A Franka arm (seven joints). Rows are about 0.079 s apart.
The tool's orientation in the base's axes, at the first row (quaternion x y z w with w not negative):
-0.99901 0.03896 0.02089 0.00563
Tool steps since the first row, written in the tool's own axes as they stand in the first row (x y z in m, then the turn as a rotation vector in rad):
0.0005 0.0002 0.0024 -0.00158 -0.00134 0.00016
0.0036 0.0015 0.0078 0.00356 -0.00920 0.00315
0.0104 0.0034 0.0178 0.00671 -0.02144 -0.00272
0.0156 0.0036 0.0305 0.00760 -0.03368 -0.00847
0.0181 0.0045 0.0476 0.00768 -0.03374 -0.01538
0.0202 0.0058 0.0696 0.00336 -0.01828 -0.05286
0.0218 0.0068 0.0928 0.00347 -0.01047 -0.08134
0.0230 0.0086 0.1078 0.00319 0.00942 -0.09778
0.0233 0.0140 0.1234 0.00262 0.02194 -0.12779
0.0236 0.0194 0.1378 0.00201 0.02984 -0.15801
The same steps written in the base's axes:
0.0004 -0.0002 -0.0024 -0.00148 0.00146 -0.00008
0.0031 -0.0017 -0.0080 0.00413 0.00894 -0.00321
0.0094 -0.0040 -0.0183 0.00847 0.02082 0.00264
0.0140 -0.0044 -0.0312 0.01055 0.03288 0.00847
0.0157 -0.0053 -0.0484 0.01092 0.03284 0.01537
0.0168 -0.0065 -0.0704 0.00696 0.01728 0.05284
0.0174 -0.0073 -0.0937 0.00763 0.00912 0.08122
0.0178 -0.0090 -0.1088 0.00648 -0.01090 0.09746
0.0170 -0.0142 -0.1244 0.00617 -0.02372 0.12735
0.0163 -0.0194 -0.1389 0.00620 -0.03194 0.15749

